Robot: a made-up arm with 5 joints.
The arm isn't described. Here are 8 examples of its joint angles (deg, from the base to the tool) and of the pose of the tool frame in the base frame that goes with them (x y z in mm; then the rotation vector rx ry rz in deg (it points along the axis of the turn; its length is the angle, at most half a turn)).
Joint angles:
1: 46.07 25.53 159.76 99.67 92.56
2: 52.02 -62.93 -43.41 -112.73 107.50
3: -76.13 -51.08 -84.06 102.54 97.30
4: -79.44 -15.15 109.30 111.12 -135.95
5: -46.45 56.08 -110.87 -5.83 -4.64
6: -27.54 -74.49 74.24 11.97 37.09
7: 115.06 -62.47 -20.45 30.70 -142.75
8: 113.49 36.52 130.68 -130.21 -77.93
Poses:
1: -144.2 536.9 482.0 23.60 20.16 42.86
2: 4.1 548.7 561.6 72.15 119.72 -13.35
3: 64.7 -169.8 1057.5 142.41 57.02 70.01
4: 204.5 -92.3 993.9 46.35 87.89 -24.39
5: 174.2 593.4 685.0 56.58 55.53 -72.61
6: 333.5 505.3 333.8 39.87 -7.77 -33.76
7: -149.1 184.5 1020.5 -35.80 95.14 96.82
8: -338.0 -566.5 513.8 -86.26 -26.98 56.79
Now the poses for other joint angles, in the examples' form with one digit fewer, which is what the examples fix.
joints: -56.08 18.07 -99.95 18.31 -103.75
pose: 267 378 642 16.6 -28.4 -97.1
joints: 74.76 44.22 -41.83 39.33 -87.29
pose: -535 319 921 15.3 42.5 -0.4
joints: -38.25 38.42 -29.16 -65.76 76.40
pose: -173 -610 807 7.5 -100.8 -130.5
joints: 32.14 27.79 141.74 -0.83 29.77
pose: -165 200 -66 -14.7 21.2 -25.2
